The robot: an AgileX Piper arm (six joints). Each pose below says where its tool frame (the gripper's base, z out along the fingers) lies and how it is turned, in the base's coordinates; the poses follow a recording.
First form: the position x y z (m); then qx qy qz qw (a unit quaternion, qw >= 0).
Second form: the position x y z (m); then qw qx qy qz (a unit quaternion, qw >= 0). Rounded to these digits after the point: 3 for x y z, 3 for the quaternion.
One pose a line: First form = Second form
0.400, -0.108, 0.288, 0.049, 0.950, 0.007, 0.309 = 0.400, -0.108, 0.288, 0.309, 0.049, 0.950, 0.007
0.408, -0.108, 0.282, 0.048, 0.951, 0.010, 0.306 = 0.408, -0.108, 0.282, 0.306, 0.048, 0.951, 0.010
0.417, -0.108, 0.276, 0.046, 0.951, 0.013, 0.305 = 0.417, -0.108, 0.276, 0.305, 0.046, 0.951, 0.013
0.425, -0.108, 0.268, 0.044, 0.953, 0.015, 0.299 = 0.425, -0.108, 0.268, 0.299, 0.044, 0.953, 0.015
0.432, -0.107, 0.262, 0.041, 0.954, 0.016, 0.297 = 0.432, -0.107, 0.262, 0.297, 0.041, 0.954, 0.016
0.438, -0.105, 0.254, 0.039, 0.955, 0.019, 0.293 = 0.438, -0.105, 0.254, 0.293, 0.039, 0.955, 0.019
